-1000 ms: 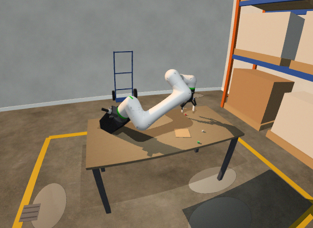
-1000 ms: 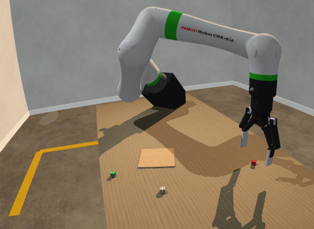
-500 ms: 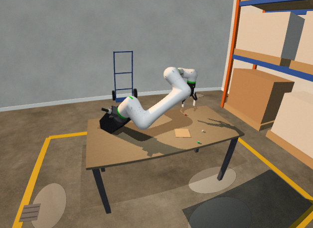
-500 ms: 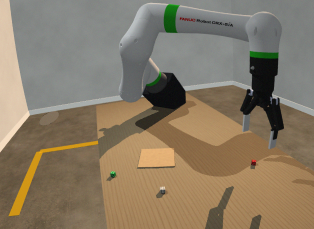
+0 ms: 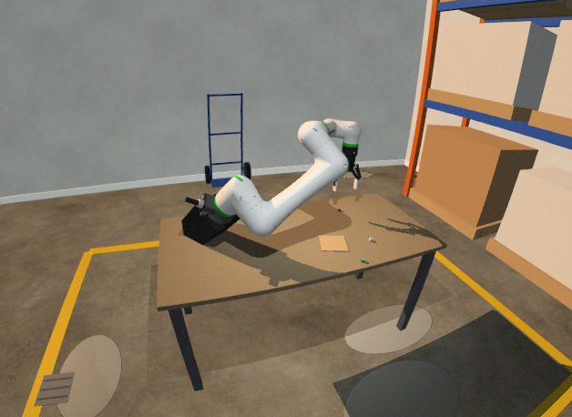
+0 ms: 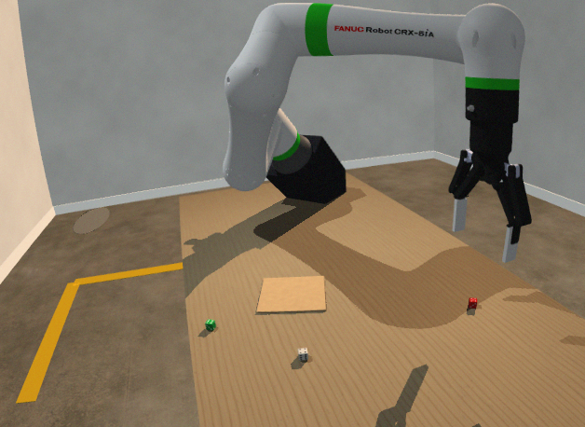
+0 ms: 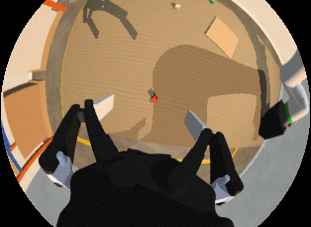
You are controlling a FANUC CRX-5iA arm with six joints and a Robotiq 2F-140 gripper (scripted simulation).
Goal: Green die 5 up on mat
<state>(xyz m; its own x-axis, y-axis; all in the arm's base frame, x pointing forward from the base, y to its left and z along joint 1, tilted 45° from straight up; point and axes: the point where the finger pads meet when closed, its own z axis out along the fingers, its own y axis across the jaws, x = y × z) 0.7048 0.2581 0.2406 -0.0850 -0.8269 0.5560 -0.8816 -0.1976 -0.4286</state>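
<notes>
Right now the green die is 480 mm to the right of my hand, 210 mm behind it and 150 mm below it. The rest, counted from my hand: white die (350 mm to the right, 150 mm below, 50 mm behind); red die (150 mm below, 10 mm to the left, 10 mm behind); tan mat (290 mm to the right, 250 mm behind, 160 mm below).
</notes>
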